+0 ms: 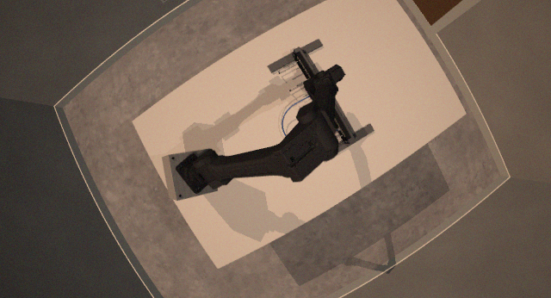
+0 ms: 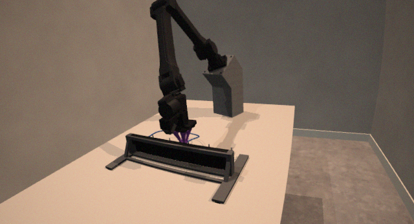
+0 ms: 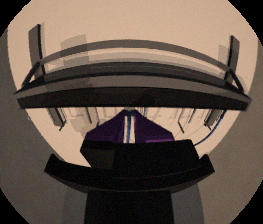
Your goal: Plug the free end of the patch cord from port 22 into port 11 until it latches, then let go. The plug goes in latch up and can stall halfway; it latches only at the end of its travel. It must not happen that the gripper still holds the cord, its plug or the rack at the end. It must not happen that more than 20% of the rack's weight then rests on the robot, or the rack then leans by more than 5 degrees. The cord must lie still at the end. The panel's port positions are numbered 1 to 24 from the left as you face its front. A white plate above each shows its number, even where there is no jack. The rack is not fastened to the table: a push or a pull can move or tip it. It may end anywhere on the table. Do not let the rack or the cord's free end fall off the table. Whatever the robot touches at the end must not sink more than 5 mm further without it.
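Now: hand 2 cm short of the plug and 1 cm to the left of it.
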